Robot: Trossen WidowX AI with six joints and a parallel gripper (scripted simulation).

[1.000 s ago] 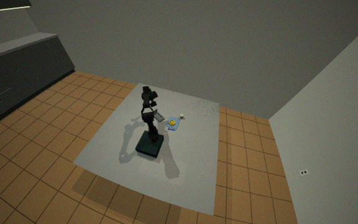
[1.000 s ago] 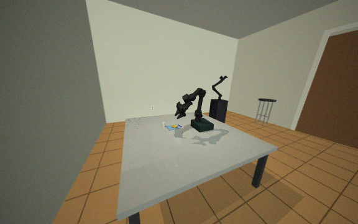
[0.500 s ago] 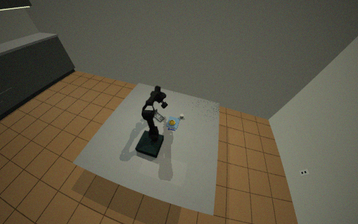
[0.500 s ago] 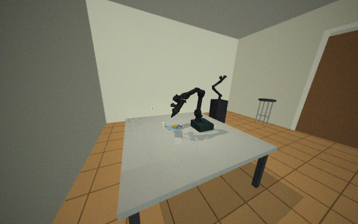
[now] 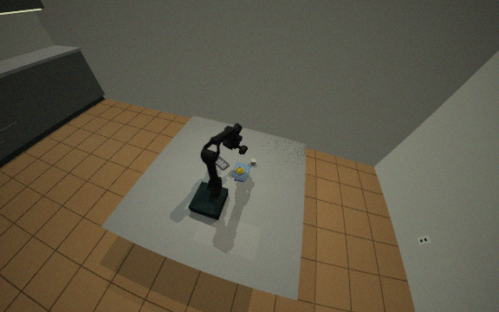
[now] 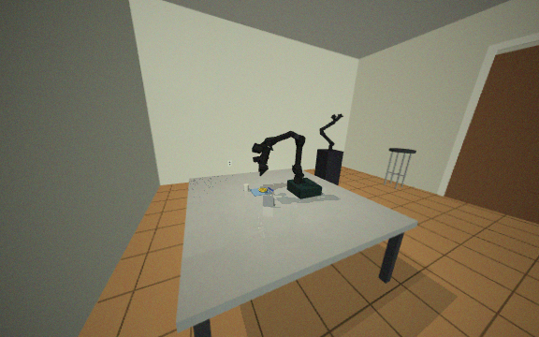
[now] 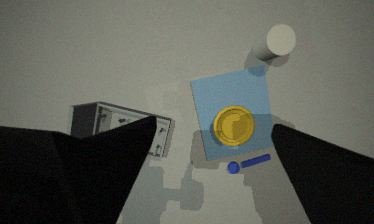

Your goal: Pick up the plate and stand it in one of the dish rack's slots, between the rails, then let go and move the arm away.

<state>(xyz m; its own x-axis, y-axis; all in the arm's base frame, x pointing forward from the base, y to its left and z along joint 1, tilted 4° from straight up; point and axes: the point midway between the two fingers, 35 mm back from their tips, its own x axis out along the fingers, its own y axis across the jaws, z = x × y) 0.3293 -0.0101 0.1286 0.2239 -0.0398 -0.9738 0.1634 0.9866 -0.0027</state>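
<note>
Now: the yellow plate 5 cm behind my gripper tip, 6 cm to the right of it and 16 cm below it. Also, from my gripper tip: grey dish rack: 3 cm behind, 12 cm to the left, 16 cm below; then white cup: 8 cm ahead, 13 cm to the right, 15 cm below; then light blue mat: 3 cm behind, 6 cm to the right, 18 cm below.
</note>
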